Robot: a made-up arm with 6 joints.
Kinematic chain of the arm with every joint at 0, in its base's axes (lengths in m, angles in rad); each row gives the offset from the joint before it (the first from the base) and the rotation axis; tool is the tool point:
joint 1: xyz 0 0 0.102 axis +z
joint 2: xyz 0 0.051 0 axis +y
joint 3: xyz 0 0 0.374 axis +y
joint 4: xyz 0 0 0.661 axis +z
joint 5: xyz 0 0 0 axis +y
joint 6: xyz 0 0 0.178 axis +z
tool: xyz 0 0 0
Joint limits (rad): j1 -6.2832..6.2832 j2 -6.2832..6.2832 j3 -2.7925..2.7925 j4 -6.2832..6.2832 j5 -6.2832..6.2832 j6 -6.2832..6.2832
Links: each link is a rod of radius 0.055 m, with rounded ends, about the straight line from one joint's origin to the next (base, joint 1, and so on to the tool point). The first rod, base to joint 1, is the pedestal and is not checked.
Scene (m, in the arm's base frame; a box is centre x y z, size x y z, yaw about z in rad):
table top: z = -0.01
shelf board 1: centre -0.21 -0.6 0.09 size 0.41 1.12 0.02 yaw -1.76
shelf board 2: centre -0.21 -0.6 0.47 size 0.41 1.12 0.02 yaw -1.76
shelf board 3: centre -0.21 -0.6 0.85 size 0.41 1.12 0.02 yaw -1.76
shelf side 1: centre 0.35 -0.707 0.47 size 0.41 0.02 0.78 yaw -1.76
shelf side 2: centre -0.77 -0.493 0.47 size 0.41 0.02 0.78 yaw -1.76
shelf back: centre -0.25 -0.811 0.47 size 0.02 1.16 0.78 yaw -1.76
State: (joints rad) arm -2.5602 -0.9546 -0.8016 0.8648 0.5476 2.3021
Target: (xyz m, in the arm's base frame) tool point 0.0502 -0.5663 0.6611
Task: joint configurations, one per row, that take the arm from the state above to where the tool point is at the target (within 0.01 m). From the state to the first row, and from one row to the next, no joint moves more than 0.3 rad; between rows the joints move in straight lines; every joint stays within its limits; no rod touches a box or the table.
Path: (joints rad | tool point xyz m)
1: -2.7533 -0.6697 -0.9893 0.9046 0.8034 2.3021 | 1.0021 0.2460 0.4050
2: -2.9464 -0.3849 -1.1770 0.9445 1.0592 2.3021 | 0.9052 -0.0012 0.5463
3: -3.1395 -0.1000 -1.3647 0.9843 1.3151 2.3021 | 0.7297 -0.1929 0.6437
4: -3.3326 0.1849 -1.5524 1.0241 1.5709 2.3021 | 0.5112 -0.3057 0.6937
5: -3.5257 0.4698 -1.7401 1.0640 1.8267 2.3021 | 0.2900 -0.3346 0.6976
6: -3.7188 0.7546 -1.9278 1.1038 2.0825 2.3021 | 0.1026 -0.2930 0.6611
7: -3.9741 0.5318 -1.7946 1.1663 1.8090 2.3021 | 0.1001 -0.4221 0.6769
8: -4.2293 0.3089 -1.6613 1.2287 1.5355 2.3021 | 0.0502 -0.5663 0.6611

